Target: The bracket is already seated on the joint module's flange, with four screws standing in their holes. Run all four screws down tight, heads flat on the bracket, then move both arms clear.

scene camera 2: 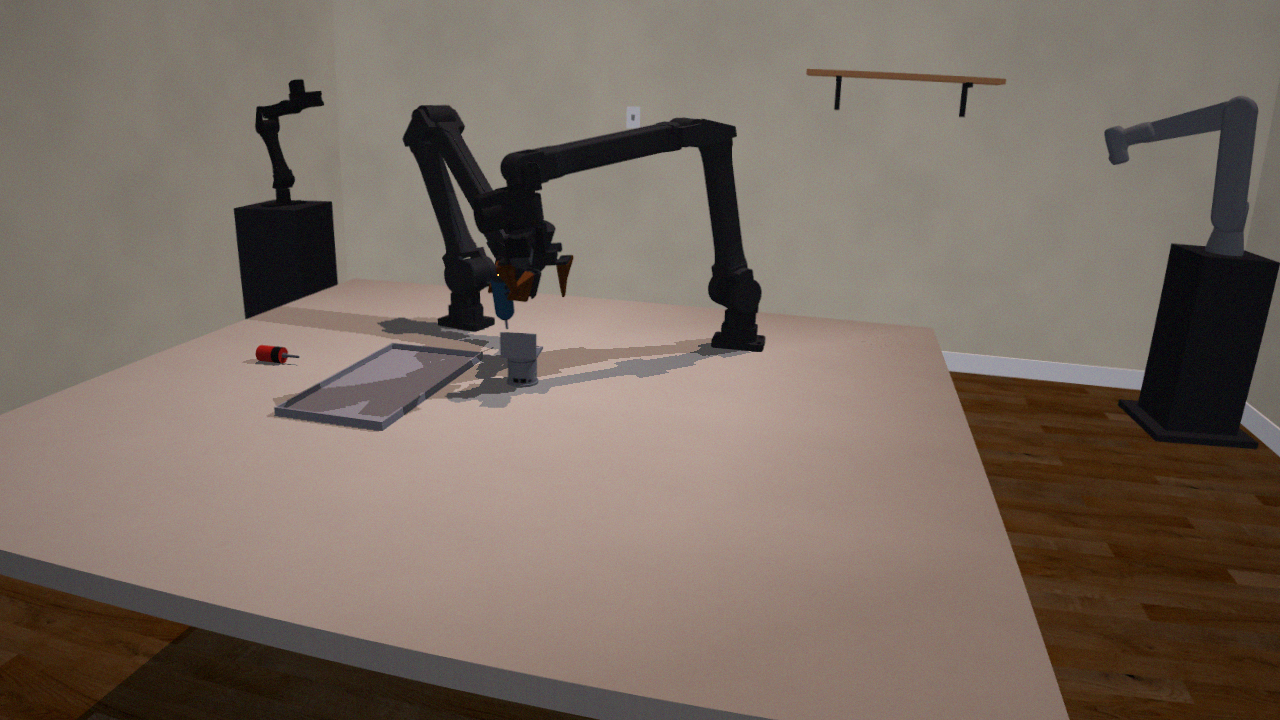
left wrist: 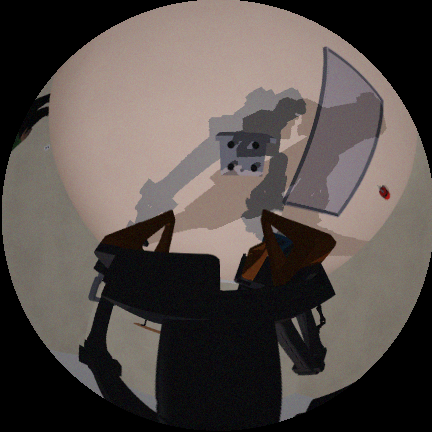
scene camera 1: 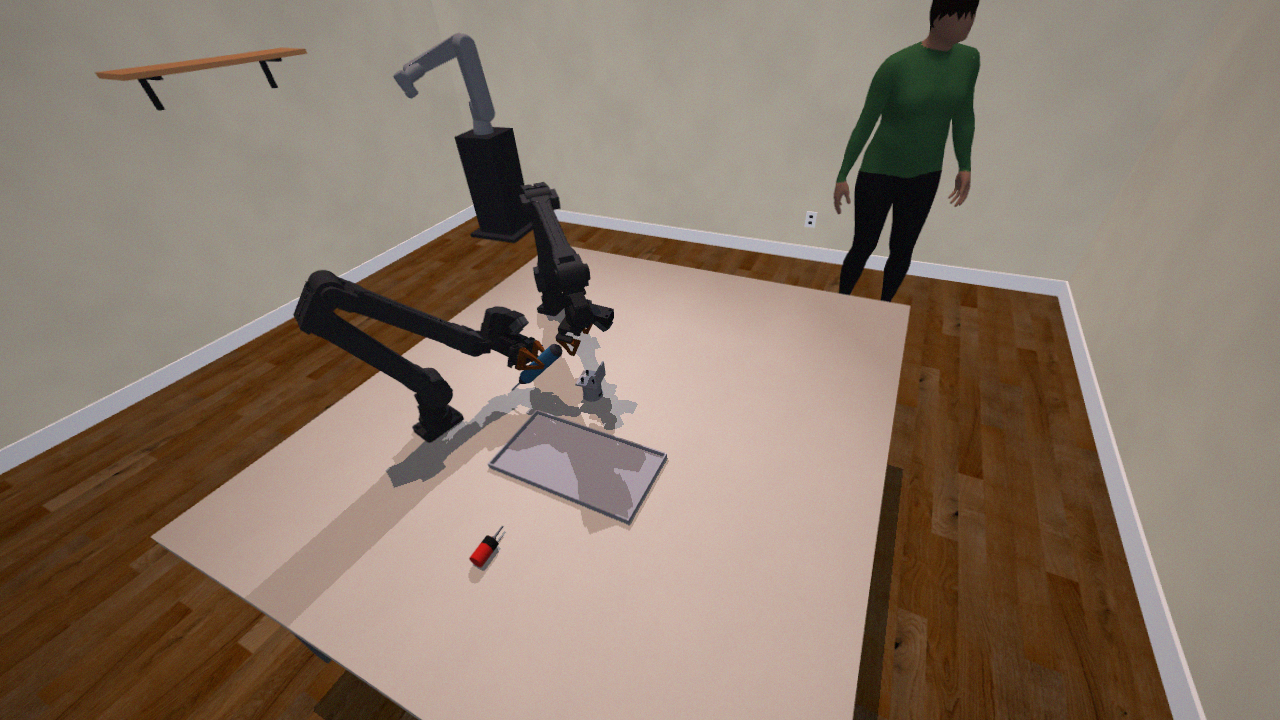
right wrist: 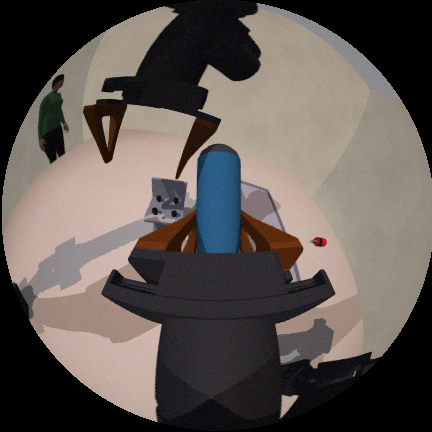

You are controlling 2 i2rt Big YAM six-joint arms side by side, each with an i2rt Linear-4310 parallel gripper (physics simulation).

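Frame: origin at the left arm's base, x right, y back, z down, level; centimetres.
Where they show: left gripper, fingertip midpoint: (scene camera 2: 539, 297) (left wrist: 217, 214) (scene camera 1: 579, 344) (right wrist: 140, 167); right gripper, fingertip midpoint: (scene camera 2: 498, 293) (left wrist: 286, 240) (scene camera 1: 548, 364) (right wrist: 217, 214); left arm's base, origin of the base link: (scene camera 2: 738, 344) (scene camera 1: 554, 306); right arm's base, origin of the base link: (scene camera 2: 466, 324) (scene camera 1: 439, 424) (right wrist: 285, 377).
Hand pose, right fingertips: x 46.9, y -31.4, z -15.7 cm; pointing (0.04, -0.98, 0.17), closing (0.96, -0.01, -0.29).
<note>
Each offset is from my right fingertips to the top centre of the thing.
The grey bracket (scene camera 1: 588, 380) (scene camera 2: 518, 343) (left wrist: 243, 156) (right wrist: 168, 187) sits on the joint module @[dx -7.9, dy -7.9, dz +9.3 cm] (scene camera 2: 522, 370), its upright plate rising at one edge. Four dark screws show in its flat plate, including one screw (left wrist: 231, 144) (right wrist: 174, 213); they seem to stand proud in the right wrist view, but exact height is unclear. My right gripper (scene camera 1: 536, 360) (right wrist: 217, 214) is shut on the blue screwdriver (scene camera 1: 539, 366) (scene camera 2: 503, 300) (right wrist: 218, 190), held tilted beside and above the bracket, its tip in the air. My left gripper (left wrist: 217, 214) (right wrist: 140, 167) is open and empty, above the bracket and close to the blue screwdriver.
A shallow grey tray @[dx +16.9, dy -17.2, dz +14.1 cm] (scene camera 1: 559, 496) (scene camera 2: 331, 418) lies beside the module. A red screwdriver @[dx +45.8, dy -11.6, dz +12.2 cm] (scene camera 1: 483, 549) (scene camera 2: 272, 354) (left wrist: 384, 192) (right wrist: 320, 242) lies on the table beyond the tray. The two grippers are close together. A person (scene camera 1: 921, 116) stands behind the table.
</note>
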